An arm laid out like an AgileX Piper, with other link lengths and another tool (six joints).
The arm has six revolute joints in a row. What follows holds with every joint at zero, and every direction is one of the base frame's.
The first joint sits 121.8 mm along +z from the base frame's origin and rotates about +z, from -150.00 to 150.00 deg.
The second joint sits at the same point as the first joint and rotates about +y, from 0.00 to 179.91 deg.
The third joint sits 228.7 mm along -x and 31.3 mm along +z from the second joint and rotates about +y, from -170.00 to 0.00 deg.
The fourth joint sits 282.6 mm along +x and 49.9 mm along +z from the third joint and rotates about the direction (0.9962, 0, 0.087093), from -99.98 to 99.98 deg.
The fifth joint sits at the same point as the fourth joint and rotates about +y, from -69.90 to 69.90 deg.
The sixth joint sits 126.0 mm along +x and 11.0 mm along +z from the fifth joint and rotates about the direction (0.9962, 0, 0.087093), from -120.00 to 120.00 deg.
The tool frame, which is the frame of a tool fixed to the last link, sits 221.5 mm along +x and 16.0 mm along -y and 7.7 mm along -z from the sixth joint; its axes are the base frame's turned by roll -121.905, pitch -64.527 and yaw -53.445 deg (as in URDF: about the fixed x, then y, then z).
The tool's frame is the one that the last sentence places.
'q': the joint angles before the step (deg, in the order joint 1, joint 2, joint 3, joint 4, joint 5, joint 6). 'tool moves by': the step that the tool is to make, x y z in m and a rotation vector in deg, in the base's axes. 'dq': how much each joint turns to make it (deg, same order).
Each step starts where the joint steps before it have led.
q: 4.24 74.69 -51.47 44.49 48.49 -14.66
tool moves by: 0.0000 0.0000 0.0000 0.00 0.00 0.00
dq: 0.00 0.00 0.00 0.00 0.00 0.00
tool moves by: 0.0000 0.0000 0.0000 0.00 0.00 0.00
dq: 0.00 0.00 0.00 0.00 0.00 0.00
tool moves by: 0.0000 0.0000 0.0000 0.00 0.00 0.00
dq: 0.00 0.00 0.00 0.00 0.00 0.00
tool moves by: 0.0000 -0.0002 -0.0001 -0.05 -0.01 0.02
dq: 0.00 0.00 -0.01 -0.05 0.01 0.00
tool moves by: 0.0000 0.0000 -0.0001 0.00 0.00 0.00
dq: 0.00 0.01 0.02 0.01 -0.02 -0.02
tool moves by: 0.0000 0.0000 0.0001 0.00 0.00 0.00
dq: 0.00 -0.01 -0.02 -0.01 0.02 0.02
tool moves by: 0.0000 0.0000 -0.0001 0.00 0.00 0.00
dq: 0.00 0.01 0.02 0.01 -0.02 -0.02
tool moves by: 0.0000 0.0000 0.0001 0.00 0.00 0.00
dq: 0.00 -0.01 -0.02 -0.01 0.02 0.02
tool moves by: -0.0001 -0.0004 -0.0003 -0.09 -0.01 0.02
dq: 0.00 -0.02 0.02 -0.09 -0.01 0.00
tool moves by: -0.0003 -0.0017 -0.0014 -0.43 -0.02 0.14
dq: 0.00 0.02 0.00 -0.45 0.00 0.00
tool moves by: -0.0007 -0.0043 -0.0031 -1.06 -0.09 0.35
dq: -0.01 -0.01 -0.01 -1.12 0.01 -0.01
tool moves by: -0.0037 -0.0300 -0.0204 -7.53 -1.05 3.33
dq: 0.02 0.24 -0.01 -7.32 -0.08 -1.39
